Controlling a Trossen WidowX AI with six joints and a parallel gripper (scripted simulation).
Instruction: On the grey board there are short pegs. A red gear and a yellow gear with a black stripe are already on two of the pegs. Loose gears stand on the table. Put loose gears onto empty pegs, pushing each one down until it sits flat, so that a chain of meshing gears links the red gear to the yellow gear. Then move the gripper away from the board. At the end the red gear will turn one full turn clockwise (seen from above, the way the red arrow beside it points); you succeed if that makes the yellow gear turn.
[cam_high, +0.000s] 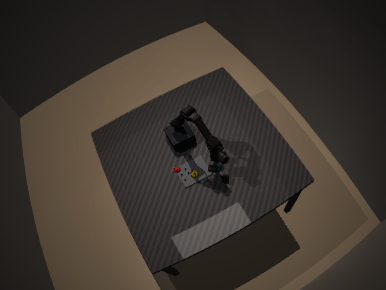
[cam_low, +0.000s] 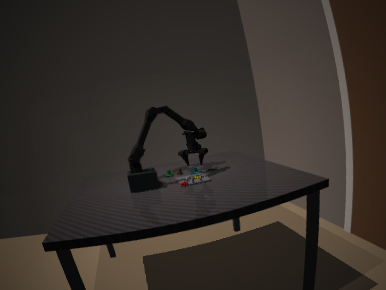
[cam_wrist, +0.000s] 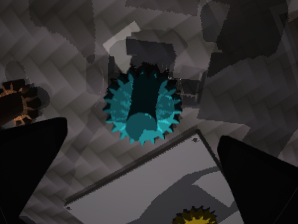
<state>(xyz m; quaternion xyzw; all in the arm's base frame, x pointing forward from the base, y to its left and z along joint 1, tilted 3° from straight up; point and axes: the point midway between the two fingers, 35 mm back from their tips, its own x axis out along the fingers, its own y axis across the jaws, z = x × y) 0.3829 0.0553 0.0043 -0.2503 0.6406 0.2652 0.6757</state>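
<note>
The teal gear lies 40 mm below my gripper tip. The rest, counted from my gripper tip: brown gear: 80 mm to the left, 80 mm behind, 40 mm below; then green gear: 160 mm behind, 90 mm to the left, 40 mm below; then yellow gear: 150 mm to the right, 50 mm behind, 40 mm below.
</note>
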